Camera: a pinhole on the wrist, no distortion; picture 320 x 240 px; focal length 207.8 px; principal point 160.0 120.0 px. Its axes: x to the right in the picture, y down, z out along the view. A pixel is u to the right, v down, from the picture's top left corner.
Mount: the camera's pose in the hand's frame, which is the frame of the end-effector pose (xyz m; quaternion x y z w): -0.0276 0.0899 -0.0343 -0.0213 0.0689 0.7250 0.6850
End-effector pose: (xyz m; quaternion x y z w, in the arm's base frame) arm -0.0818 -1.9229 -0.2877 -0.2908 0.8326 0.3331 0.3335
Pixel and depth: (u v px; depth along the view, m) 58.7 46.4 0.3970
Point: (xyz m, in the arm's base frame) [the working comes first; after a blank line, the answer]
In the camera's frame: -0.1935 -0.1406 0.3970

-0.0074 -1.7092 -0.6224
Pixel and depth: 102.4 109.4 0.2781
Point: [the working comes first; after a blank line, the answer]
In the camera's frame: -0.0771 -0.0142 0.2781

-0.0324 -1.7078 -0.4149
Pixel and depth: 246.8 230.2 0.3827
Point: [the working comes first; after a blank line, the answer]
In the camera's frame: 0.1599 0.2030 0.3827

-0.0312 -1.4381 -0.2112
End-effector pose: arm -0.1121 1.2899 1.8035 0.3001 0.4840 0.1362 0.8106
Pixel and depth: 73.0 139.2 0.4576
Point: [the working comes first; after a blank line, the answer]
In the camera's frame: -0.1916 0.0423 0.4576

0.2566 1.0834 1.9539
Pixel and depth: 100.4 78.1 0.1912
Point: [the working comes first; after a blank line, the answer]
In the camera's frame: -0.0548 -0.0386 0.1912

0.0430 1.2957 1.8794
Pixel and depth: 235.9 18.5 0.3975
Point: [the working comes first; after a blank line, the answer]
In the camera's frame: 0.1452 -0.1942 0.3975

0.2820 1.4980 1.9728
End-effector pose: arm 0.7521 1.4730 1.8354 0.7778 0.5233 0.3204 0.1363
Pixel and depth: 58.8 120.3 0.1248
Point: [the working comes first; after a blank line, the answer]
In the camera's frame: -0.0608 0.0002 0.1248

0.8435 1.4513 1.7814
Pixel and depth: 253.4 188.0 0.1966
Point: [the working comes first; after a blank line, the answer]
In the camera's frame: 0.0884 0.0643 0.1966

0.9747 1.3329 1.7980
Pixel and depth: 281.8 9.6 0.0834
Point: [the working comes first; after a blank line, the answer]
In the camera's frame: 0.0489 -0.0443 0.0834

0.8917 1.4320 1.8954
